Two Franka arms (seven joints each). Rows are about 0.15 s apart.
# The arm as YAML. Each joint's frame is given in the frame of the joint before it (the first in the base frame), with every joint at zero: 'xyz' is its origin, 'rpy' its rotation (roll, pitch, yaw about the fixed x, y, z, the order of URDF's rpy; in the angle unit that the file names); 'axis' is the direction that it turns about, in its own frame. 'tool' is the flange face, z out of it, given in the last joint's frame.
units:
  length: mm
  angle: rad
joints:
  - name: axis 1
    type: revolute
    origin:
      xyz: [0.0, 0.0, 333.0]
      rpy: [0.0, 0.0, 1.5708]
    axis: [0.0, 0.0, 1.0]
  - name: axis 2
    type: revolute
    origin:
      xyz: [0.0, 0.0, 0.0]
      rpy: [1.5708, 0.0, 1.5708]
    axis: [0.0, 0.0, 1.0]
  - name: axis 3
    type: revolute
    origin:
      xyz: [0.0, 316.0, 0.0]
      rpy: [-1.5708, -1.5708, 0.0]
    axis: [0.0, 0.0, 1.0]
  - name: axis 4
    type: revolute
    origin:
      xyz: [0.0, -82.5, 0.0]
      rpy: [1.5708, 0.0, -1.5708]
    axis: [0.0, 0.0, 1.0]
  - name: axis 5
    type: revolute
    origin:
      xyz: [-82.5, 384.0, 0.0]
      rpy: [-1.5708, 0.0, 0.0]
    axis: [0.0, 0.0, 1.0]
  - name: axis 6
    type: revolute
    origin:
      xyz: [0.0, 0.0, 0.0]
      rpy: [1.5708, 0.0, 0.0]
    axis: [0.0, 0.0, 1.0]
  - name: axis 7
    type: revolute
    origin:
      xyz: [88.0, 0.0, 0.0]
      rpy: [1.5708, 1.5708, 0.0]
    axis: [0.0, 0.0, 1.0]
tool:
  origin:
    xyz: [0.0, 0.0, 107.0]
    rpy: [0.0, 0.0, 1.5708]
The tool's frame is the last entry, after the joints.
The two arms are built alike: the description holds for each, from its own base.
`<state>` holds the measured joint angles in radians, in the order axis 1, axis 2, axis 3, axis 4, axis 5, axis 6, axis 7, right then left.
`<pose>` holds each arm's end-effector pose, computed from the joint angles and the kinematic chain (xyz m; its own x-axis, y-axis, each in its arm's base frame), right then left.
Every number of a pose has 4 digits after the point.
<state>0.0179 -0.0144 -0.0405 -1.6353 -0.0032 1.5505 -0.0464 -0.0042 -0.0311 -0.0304 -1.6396 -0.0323 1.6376 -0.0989</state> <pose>0.5457 -0.0128 0.6004 0.9972 0.0238 -0.0704 0.0238 -0.9997 -0.0007 0.5501 -0.0226 0.6150 0.9975 0.0664 0.0258 0.0655 -0.9973 0.0340</pose>
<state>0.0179 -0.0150 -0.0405 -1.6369 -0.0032 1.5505 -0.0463 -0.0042 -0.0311 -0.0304 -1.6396 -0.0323 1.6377 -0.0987</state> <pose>0.5455 -0.0128 0.6000 0.9972 0.0237 -0.0714 0.0237 -0.9997 -0.0007 0.5501 -0.0226 0.6150 0.9975 0.0662 0.0259 0.0653 -0.9973 0.0340</pose>
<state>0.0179 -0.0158 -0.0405 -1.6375 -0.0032 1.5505 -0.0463 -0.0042 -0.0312 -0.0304 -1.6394 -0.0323 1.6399 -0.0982</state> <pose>0.5452 -0.0128 0.6001 0.9972 0.0237 -0.0712 0.0237 -0.9997 -0.0007 0.5503 -0.0226 0.6154 0.9974 0.0657 0.0284 0.0647 -0.9973 0.0343</pose>
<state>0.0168 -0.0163 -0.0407 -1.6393 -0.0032 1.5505 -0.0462 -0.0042 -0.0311 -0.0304 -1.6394 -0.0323 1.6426 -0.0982</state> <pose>0.5450 -0.0135 0.5996 0.9971 0.0223 -0.0725 0.0223 -0.9997 -0.0008 0.5506 -0.0226 0.6156 0.9973 0.0658 0.0310 0.0647 -0.9973 0.0345</pose>
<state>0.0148 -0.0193 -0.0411 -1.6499 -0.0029 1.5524 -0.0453 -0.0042 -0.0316 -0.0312 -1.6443 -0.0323 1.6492 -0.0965</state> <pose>0.5438 -0.0148 0.5964 0.9968 0.0191 -0.0782 0.0190 -0.9998 -0.0014 0.5510 -0.0230 0.6141 0.9974 0.0635 0.0333 0.0624 -0.9975 0.0346</pose>
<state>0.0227 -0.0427 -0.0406 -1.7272 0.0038 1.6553 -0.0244 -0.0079 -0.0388 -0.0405 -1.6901 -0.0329 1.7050 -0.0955</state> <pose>0.5446 -0.0098 0.5811 0.9996 0.0063 -0.0291 0.0061 -1.0000 -0.0062 0.5524 -0.0303 0.6012 0.9974 0.0514 0.0504 0.0497 -0.9981 0.0362</pose>
